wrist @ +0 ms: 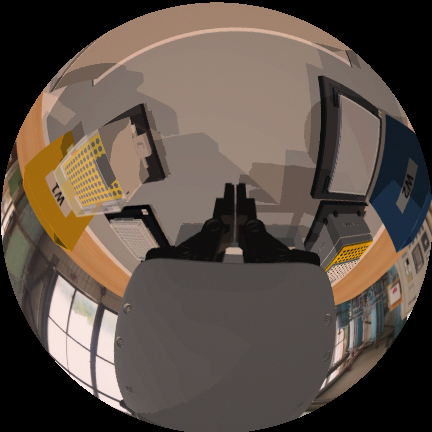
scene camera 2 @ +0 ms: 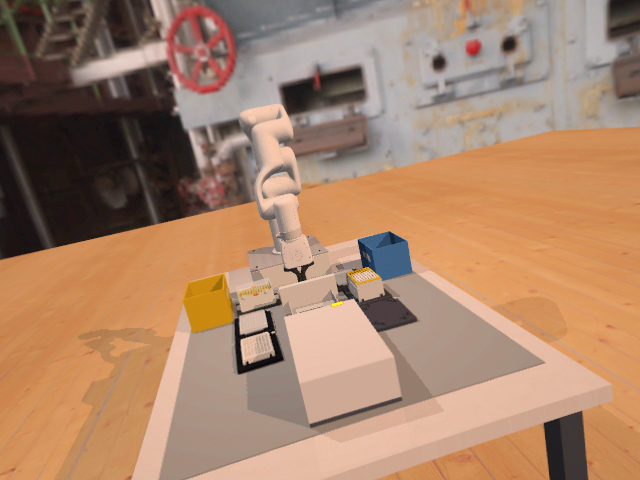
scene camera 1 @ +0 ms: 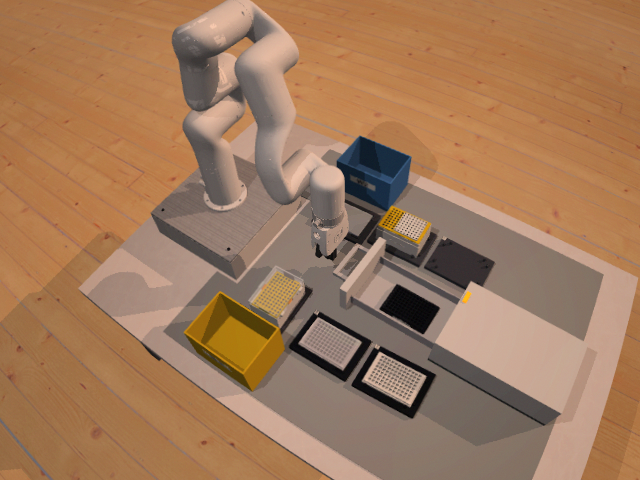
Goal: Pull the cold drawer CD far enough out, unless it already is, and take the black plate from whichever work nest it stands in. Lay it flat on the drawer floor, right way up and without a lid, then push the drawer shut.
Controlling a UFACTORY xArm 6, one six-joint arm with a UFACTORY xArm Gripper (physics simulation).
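Frame: origin at the arm's base, x back, y right, z up, level; metres.
Seen in the pictures: gripper, fingertip midpoint: (wrist: pixel 235 196) (scene camera 1: pixel 330 256); arm's base at its link origin: (scene camera 1: pixel 225 195).
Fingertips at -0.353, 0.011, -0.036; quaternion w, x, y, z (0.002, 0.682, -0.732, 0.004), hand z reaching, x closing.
Observation:
Offsets run from my fingertips to a thing's top centre, as dx, dy, dz. "pt": to the spot under its first point.
The cold drawer {pt -0.108, +0.012, +0.022} (scene camera 1: pixel 364 272) (scene camera 2: pixel 310 290) stands pulled out of its white housing {pt -0.501, +0.027, +0.049} (scene camera 1: pixel 511 341) (scene camera 2: pixel 336 346). The black plate {-0.245, +0.020, -0.021} (scene camera 1: pixel 409 308) lies flat on the drawer floor {pt -0.140, -0.016, -0.035} (scene camera 1: pixel 379 281) in scene camera 1, wells up and without a lid, between the front panel and the housing. It does not show in the wrist view and is hidden in scene camera 2. My gripper (scene camera 1: pixel 326 255) (scene camera 2: pixel 301 277) (wrist: pixel 235 196) is shut and empty, pointing down on the robot-base side of the drawer front, beside the handle {pt -0.049, +0.001, +0.023} (scene camera 1: pixel 346 259). Its exact height over the handle is hard to tell.
Left of the drawer are the yellow bin {+0.066, +0.326, +0.067} (scene camera 1: pixel 232 335) (scene camera 2: pixel 209 310), a lidded yellow rack {+0.055, +0.166, +0.024} (scene camera 1: pixel 278 291) and two pale plates {-0.117, +0.199, -0.027} (scene camera 1: pixel 330 342) {-0.295, +0.204, -0.027} (scene camera 1: pixel 394 378) on nests. Right are the blue bin {+0.039, -0.324, +0.067} (scene camera 1: pixel 374 170) (scene camera 2: pixel 385 255), a yellow-white rack {-0.130, -0.181, +0.023} (scene camera 1: pixel 405 224) and a dark nest {-0.308, -0.179, -0.031} (scene camera 1: pixel 460 260).

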